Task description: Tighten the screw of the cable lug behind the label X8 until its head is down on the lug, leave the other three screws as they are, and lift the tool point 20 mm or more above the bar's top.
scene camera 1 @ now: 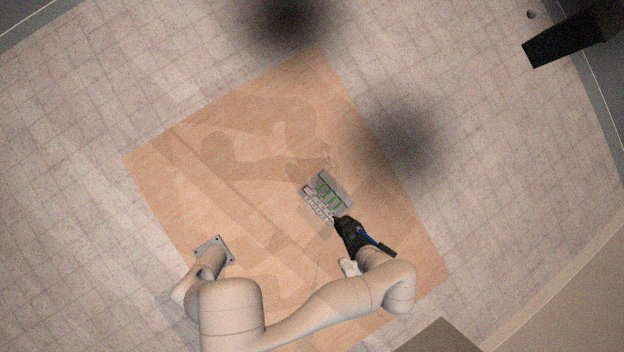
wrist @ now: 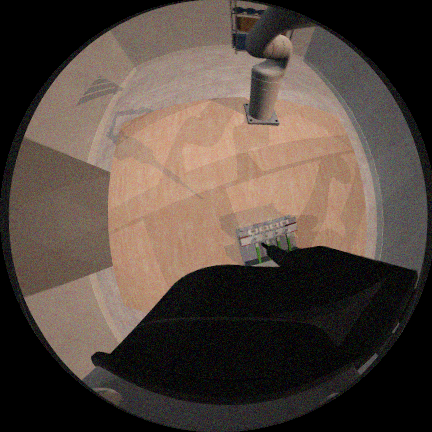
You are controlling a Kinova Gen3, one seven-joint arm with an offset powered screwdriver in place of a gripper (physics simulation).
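Frame: origin at the arm's base, x ahead, y left, z up, level; centimetres.
Seen in the pictures: hand, tool point: (scene camera 1: 332, 216) (wrist: 261, 243); arm's base, link origin: (scene camera 1: 215, 256) (wrist: 259, 112).
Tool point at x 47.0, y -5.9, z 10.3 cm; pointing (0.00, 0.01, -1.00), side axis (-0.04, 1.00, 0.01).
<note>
Pixels of each thing's top centre, then the offset from my tool point to it. "spot": a spot on its surface instead. Level surfaces: height alone.
- terminal block, top centre: (wrist: 273, 246) (scene camera 1: 327, 198) dx +2.3, dy +5.5, dz -6.5 cm
- pale bar, surface spot: (wrist: 244, 240) spot: dx +0.5, dy -2.9, dz -7.2 cm
- screwdriver, top centre: (wrist: 271, 250) dx +0.0, dy +0.0, dz +6.4 cm
- wooden surface, surface height: dz -11.4 cm
The terminal block (scene camera 1: 342, 194) (wrist: 251, 260) lies on the wooden surface, with a pale bar (wrist: 244, 240) across it. Several green cables (scene camera 1: 322, 190) (wrist: 259, 254) run to the bar. A row of small white label plates (scene camera 1: 316, 207) (wrist: 265, 228) stands along it; their text, X8 included, is too blurred to read. My screwdriver (scene camera 1: 334, 218) (wrist: 263, 244) has no fingers. Its tip shows over the lug side of the bar, close to the leftmost cable in the wrist view, and at the block's lower right end in the scene view. Screw heads and the tip's height cannot be made out.
The arm's base plate (scene camera 1: 229, 254) (wrist: 263, 121) is bolted to the wooden surface (scene camera 1: 210, 200) (wrist: 175, 240). The arm (scene camera 1: 330, 305) reaches around to the tool. The black tool body (wrist: 250, 325) hides much of the lower wrist view. A shelf rack stands far behind the base.
</note>
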